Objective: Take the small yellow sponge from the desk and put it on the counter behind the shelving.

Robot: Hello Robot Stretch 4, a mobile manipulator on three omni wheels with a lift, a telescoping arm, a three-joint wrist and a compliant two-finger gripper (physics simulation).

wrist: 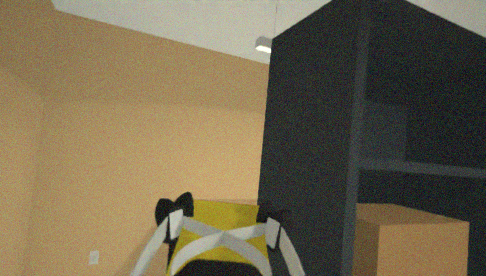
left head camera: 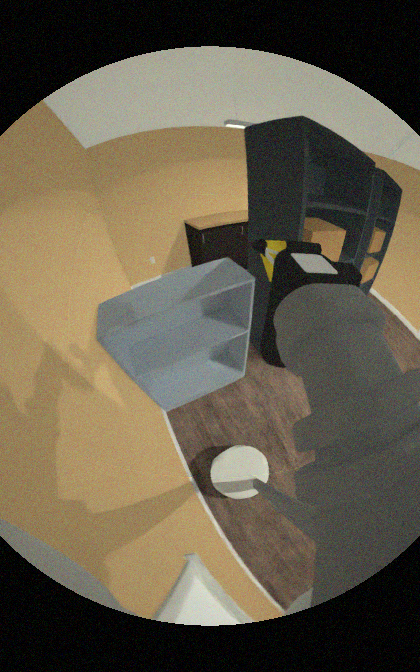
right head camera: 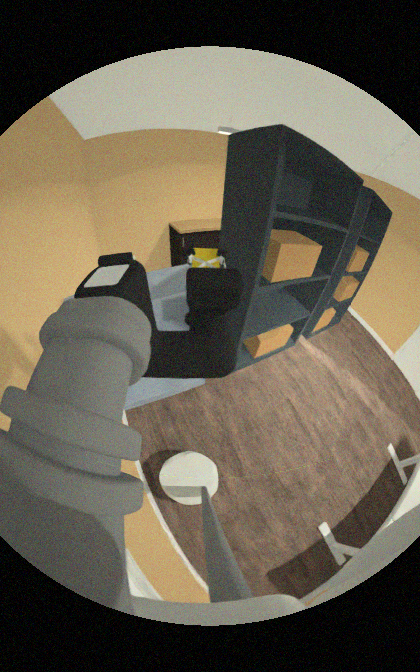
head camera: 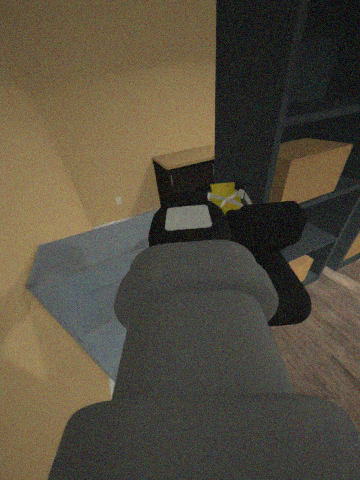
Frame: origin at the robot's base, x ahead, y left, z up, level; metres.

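Where they show: gripper, fingertip midpoint: [wrist: 225, 211] [head camera: 220, 186].
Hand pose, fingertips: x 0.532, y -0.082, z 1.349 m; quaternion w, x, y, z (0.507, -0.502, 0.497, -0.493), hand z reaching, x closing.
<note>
Things, the pixels of their top centre, and the offset from my fingertips. "*": a spot on its surface instead. Level surfaces: height alone.
- small yellow sponge at its top centre: [wrist: 225, 212] [head camera: 224, 190] dx -0.046, dy +0.000, dz +0.009 m
- counter at its surface level: dz -0.466 m
- tall dark shelving at a spot on its surface: [wrist: 310, 125] * dx +0.580, dy -0.230, dz +0.154 m
The small yellow sponge [head camera: 222, 189] [left head camera: 276, 245] [right head camera: 205, 252] [wrist: 225, 211] is held between the fingertips of my gripper [head camera: 228, 196] [right head camera: 206, 258] [wrist: 225, 211], which is shut on it at the end of the arm. The white crossed finger strips cover part of the sponge. The counter [head camera: 185, 158] [left head camera: 217, 220] [right head camera: 196, 226] has a light wooden top and dark doors and stands beyond the gripper against the back wall. Its right part is hidden behind the tall dark shelving [head camera: 245, 100] [left head camera: 275, 175] [right head camera: 250, 185] [wrist: 310, 125]. I cannot make out the desk.
A low blue-grey shelf unit [head camera: 90, 265] [left head camera: 175, 285] stands by the left wall, below the arm. Orange-brown boxes [head camera: 315, 172] [right head camera: 295, 257] [wrist: 422, 250] sit in the tall shelving, close to the gripper's right. White furniture legs [right head camera: 332, 545] stand at the lower right.
</note>
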